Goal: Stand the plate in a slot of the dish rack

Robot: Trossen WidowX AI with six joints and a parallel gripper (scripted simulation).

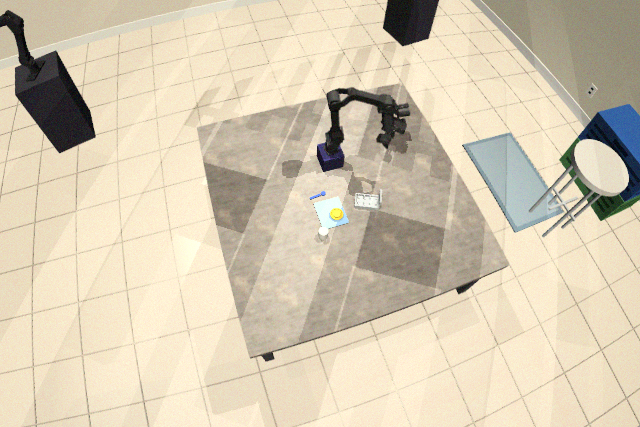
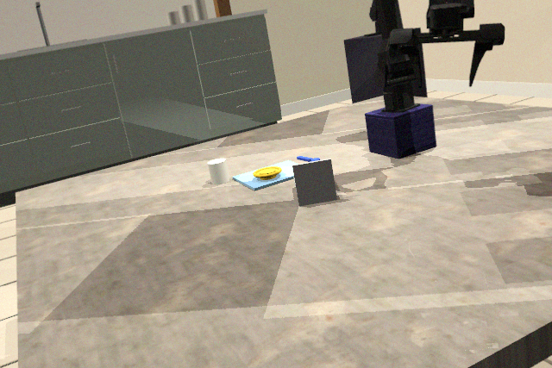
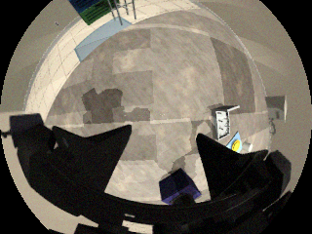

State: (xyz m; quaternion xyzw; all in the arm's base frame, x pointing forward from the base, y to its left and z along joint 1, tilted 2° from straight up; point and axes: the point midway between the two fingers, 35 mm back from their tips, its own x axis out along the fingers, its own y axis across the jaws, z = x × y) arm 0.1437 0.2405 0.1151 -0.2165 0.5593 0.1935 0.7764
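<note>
My gripper tip is now 380 mm to the left of the yellow plate, 160 mm above it and 140 mm short of it. Round my gripper tip: blue spoon (400 mm to the right, 180 mm below, 10 mm ahead); dish rack (210 mm to the right, 160 mm below, 150 mm ahead); white cup (490 mm to the right, 200 mm ahead, 150 mm below).
</note>
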